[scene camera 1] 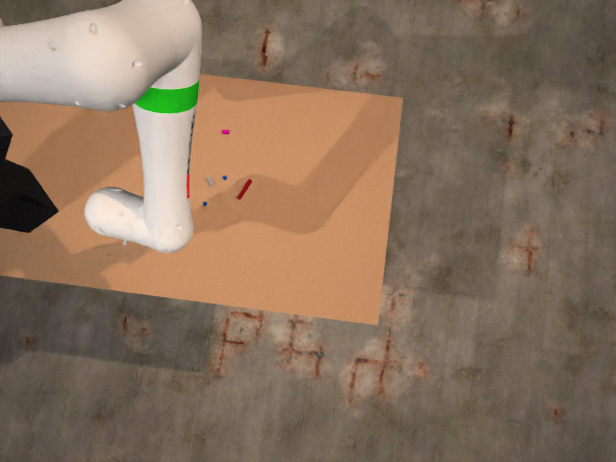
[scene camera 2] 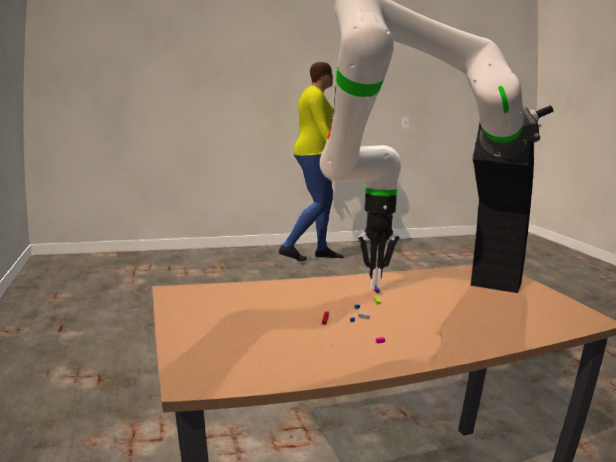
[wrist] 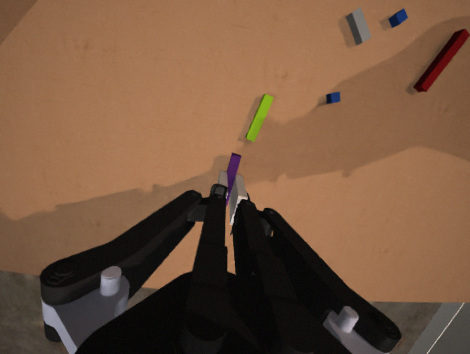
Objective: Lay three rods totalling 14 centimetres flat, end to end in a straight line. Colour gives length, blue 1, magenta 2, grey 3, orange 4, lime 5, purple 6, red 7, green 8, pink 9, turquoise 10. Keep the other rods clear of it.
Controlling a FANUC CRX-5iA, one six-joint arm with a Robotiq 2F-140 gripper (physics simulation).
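Pixels of known places: gripper, fingertip midpoint: (scene camera 2: 374,288) (wrist: 228,183); arm's base, origin of the base link: (scene camera 2: 503,139).
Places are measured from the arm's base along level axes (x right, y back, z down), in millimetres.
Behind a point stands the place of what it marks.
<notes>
My gripper (scene camera 2: 375,286) {x 46, y -362, z 480 mm} (wrist: 228,183) {x 46, y -362, z 480 mm} is shut on the purple rod (scene camera 2: 377,290) {x 12, y -356, z 475 mm} (wrist: 233,167) {x 25, y -358, z 472 mm}, whose far end sticks out between the fingertips. A lime rod (scene camera 2: 377,300) {x -48, y -360, z 485 mm} (wrist: 260,118) {x -34, y -360, z 484 mm} lies flat beyond the purple rod's end, apart from it in the wrist view. A red rod (scene camera 1: 244,189) {x -183, y -510, z 484 mm} (scene camera 2: 325,318) {x -199, y -508, z 484 mm} (wrist: 442,61) {x -182, y -506, z 484 mm}, a grey rod (scene camera 1: 211,181) {x -160, y -408, z 484 mm} (scene camera 2: 364,316) {x -167, y -404, z 488 mm} (wrist: 358,26) {x -157, y -403, z 484 mm} and a magenta rod (scene camera 1: 226,132) {x -317, y -376, z 485 mm} (scene camera 2: 380,340) {x -325, y -372, z 487 mm} lie apart from each other. One blue rod (scene camera 1: 224,178) {x -186, y -439, z 485 mm} (scene camera 2: 352,319) {x -194, y -437, z 487 mm} (wrist: 398,18) {x -185, y -435, z 484 mm} is near the grey rod; another blue rod (scene camera 1: 205,204) {x -89, y -425, z 485 mm} (scene camera 2: 357,306) {x -96, y -420, z 487 mm} (wrist: 333,97) {x -90, y -419, z 484 mm} lies nearer the lime rod. The arm hides the lime and purple rods in scene camera 1.
The wooden table (scene camera 1: 320,280) {x -42, y -841, z 494 mm} (scene camera 2: 240,370) {x -501, y -685, z 495 mm} (wrist: 125,90) {x 6, y -219, z 494 mm} bears the rods. The arm's black pedestal (scene camera 1: 25,200) {x 131, y -25, z 333 mm} (scene camera 2: 501,225) {x 96, y 46, z 278 mm} stands at the table's end. A person in a yellow top (scene camera 2: 312,120) is beyond the table. The arm's shadow falls across the table.
</notes>
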